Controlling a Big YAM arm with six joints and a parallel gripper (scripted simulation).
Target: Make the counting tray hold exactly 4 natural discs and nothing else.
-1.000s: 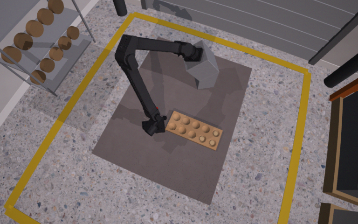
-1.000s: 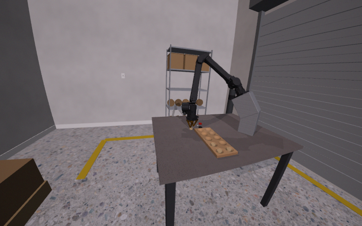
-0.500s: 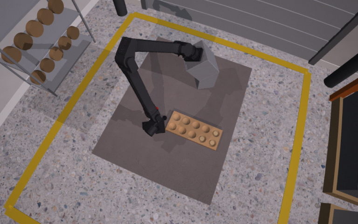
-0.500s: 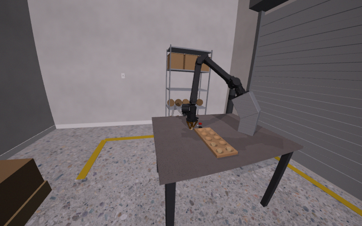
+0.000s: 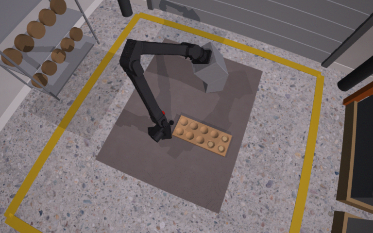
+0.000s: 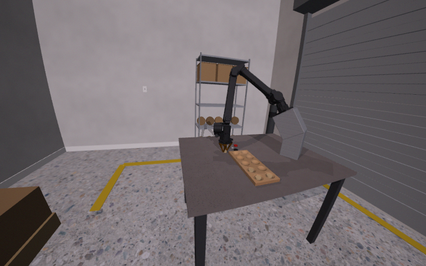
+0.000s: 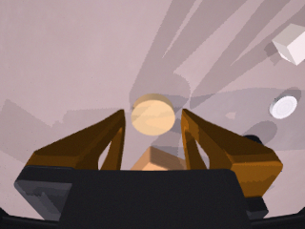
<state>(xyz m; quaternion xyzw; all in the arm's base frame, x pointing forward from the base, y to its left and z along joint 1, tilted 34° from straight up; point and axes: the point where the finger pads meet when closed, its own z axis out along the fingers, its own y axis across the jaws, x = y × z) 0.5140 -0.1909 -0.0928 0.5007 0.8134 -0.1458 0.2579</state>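
My gripper is now 23 cm to the right of the wooden counting tray and 6 cm past it. Also, from my hand: white cube (9 cm to the right, 6 cm behind, 1 cm below); white disc (10 cm behind, 5 cm to the right, 1 cm below); black piece (10 cm behind, 1 cm below).
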